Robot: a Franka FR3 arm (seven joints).
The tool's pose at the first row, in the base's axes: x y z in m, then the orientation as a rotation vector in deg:
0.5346, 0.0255, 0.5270, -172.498, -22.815, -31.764
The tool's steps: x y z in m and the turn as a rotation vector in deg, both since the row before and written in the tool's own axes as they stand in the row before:
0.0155, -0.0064, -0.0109, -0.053, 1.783, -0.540
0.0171, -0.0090, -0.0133, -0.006, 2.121, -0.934
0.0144, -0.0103, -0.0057, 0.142, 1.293, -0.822
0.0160, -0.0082, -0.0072, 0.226, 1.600, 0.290
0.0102, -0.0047, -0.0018, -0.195, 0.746, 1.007
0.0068, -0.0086, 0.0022, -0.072, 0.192, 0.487
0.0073, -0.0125, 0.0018, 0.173, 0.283, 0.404
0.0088, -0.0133, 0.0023, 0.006, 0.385, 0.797
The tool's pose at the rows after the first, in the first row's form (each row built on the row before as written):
0.5432, 0.0343, 0.5428, -171.800, -23.525, -34.462
0.5510, 0.0458, 0.5617, -170.849, -24.814, -37.657
0.5583, 0.0587, 0.5729, -170.093, -26.006, -39.556
0.5665, 0.0700, 0.5863, -169.106, -25.506, -41.745
0.5729, 0.0769, 0.5926, -168.914, -23.887, -42.797
0.5773, 0.0871, 0.5939, -168.878, -23.122, -43.050
0.5809, 0.1011, 0.5959, -168.568, -22.539, -43.339
0.5859, 0.1162, 0.5983, -168.347, -21.316, -43.796

